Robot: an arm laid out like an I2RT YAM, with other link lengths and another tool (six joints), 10 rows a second.
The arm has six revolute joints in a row. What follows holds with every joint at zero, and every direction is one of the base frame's. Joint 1 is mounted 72.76 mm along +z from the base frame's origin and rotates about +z. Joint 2 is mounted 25.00 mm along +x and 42.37 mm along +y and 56.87 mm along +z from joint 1 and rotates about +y. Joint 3 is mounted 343.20 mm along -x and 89.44 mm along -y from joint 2 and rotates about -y. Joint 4 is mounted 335.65 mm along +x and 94.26 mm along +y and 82.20 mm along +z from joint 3 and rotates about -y. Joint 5 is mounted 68.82 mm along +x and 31.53 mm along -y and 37.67 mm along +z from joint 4 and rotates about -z. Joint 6 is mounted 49.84 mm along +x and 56.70 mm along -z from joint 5 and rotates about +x. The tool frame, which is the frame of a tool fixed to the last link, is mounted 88.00 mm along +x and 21.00 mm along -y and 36.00 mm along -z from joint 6; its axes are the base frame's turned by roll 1.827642, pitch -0.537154 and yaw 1.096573 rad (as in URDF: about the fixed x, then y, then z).
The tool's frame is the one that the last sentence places.
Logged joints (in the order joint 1, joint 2, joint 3, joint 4, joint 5, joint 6), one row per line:
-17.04 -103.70 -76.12 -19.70 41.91 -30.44
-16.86 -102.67 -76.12 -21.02 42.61 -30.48
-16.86 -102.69 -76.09 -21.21 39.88 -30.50
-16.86 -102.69 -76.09 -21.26 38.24 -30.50
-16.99 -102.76 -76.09 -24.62 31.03 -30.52
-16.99 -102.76 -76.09 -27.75 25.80 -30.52
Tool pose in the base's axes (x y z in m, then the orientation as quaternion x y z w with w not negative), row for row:
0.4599 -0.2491 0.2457 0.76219 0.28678 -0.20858 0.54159
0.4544 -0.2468 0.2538 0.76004 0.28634 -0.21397 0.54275
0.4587 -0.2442 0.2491 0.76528 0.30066 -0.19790 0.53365
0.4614 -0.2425 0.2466 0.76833 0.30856 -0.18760 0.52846
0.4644 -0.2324 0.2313 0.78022 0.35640 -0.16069 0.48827
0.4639 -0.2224 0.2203 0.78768 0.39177 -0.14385 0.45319
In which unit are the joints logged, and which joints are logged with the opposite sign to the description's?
The joints are logged in degrees. Opposite sign: joint 2, joint 3.
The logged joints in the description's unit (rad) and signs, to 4 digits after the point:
-0.2974 1.8099 1.3285 -0.3438 0.7315 -0.5313
-0.2943 1.7919 1.3285 -0.3669 0.7437 -0.5320
-0.2943 1.7923 1.3280 -0.3702 0.6960 -0.5323
-0.2943 1.7923 1.3280 -0.3711 0.6674 -0.5323
-0.2965 1.7935 1.3280 -0.4297 0.5416 -0.5327
-0.2965 1.7935 1.3280 -0.4843 0.4503 -0.5327

